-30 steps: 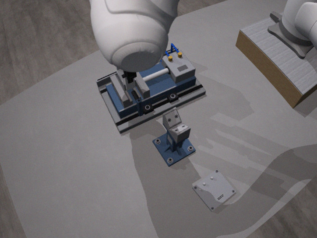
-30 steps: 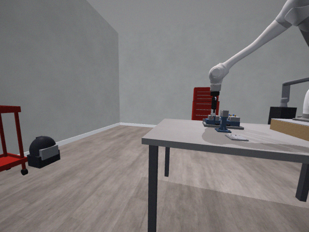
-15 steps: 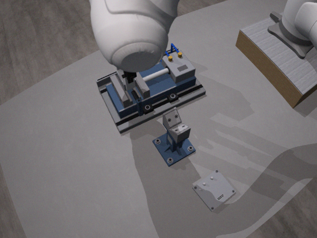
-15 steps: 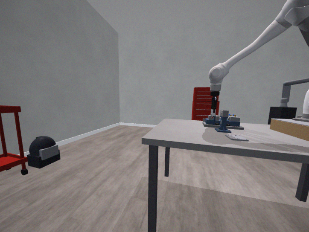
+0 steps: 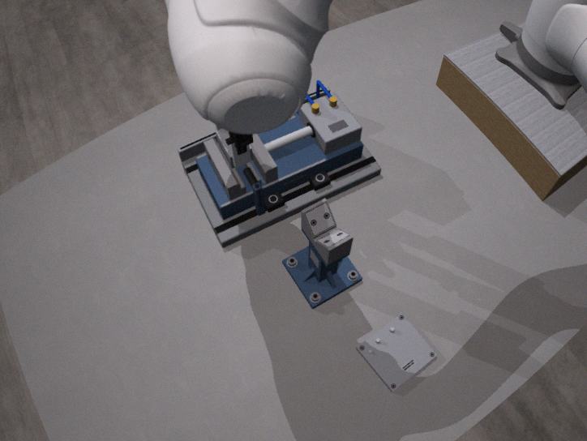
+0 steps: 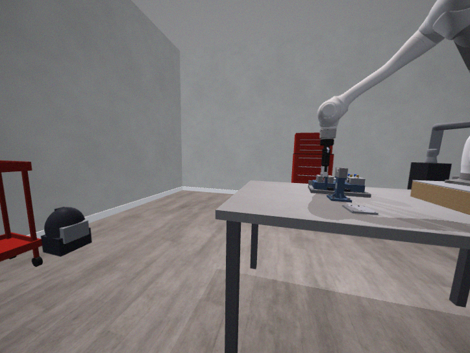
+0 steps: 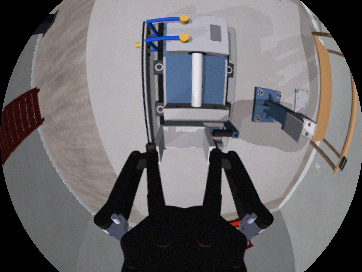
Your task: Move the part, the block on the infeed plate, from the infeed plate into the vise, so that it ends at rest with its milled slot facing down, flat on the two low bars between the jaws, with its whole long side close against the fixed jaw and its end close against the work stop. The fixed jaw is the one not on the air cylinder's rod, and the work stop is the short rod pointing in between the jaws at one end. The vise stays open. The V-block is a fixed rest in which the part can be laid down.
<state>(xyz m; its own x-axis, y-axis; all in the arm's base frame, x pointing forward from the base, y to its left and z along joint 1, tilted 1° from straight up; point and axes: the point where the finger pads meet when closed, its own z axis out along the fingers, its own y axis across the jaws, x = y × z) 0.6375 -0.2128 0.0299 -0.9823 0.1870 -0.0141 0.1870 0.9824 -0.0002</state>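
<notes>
My gripper is now 30 mm above the part. From my hand the other things lie so: work stop (70 mm to the left, 30 mm below, 10 mm ahead); then moving jaw (40 mm below, 30 mm to the left, 30 mm behind); then fixed jaw (40 mm below, 30 mm ahead, 10 mm to the left).
</notes>
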